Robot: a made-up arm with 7 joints.
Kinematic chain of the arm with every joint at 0, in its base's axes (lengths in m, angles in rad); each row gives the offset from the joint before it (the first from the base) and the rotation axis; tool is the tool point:
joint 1: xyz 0 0 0.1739 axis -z
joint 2: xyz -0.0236 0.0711 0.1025 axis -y
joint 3: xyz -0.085 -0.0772 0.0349 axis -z
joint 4: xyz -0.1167 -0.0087 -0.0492 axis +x
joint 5: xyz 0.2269 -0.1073 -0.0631 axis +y
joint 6: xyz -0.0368 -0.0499 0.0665 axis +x
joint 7: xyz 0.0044 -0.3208 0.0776 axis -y
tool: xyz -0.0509 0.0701 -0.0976
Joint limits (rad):
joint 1: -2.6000..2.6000
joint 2: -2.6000..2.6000
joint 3: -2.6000..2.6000
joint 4: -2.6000..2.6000
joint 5: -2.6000..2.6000
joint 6: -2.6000..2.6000
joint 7: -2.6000..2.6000
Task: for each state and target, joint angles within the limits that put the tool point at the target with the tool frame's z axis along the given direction. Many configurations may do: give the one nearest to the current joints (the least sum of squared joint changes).
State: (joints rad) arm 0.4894 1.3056 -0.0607 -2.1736 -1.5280 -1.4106 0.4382
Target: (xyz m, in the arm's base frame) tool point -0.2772 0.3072 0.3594 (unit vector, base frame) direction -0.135 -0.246 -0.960
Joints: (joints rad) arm 0.7152 0.6918 0.1488 -2.0689 -1.4708 -1.0205 -0.0070
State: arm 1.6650 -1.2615 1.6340 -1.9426 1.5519 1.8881 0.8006
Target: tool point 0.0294 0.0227 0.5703 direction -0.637 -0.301 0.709
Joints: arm 1.7770 -0.6639 1.4964 -1.1290 1.8381 1.0368 0.3675
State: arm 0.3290 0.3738 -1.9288 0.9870 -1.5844 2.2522 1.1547
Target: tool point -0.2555 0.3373 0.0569 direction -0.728 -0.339 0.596
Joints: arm 0.5014 -0.1013 -2.1938 1.8566 -1.2850 1.3797 1.8750
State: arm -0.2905 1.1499 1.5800 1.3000 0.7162 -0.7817 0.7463
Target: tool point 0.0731 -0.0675 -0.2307 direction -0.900 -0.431 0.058
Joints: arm -0.5435 1.1105 1.9035 1.0849 0.5946 -0.7514 0.4200
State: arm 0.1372 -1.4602 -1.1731 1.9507 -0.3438 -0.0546 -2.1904
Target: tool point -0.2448 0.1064 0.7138 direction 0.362 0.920 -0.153
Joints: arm 0.3349 -1.8748 -1.3994 2.4167 -0.0427 0.2153 -1.7032
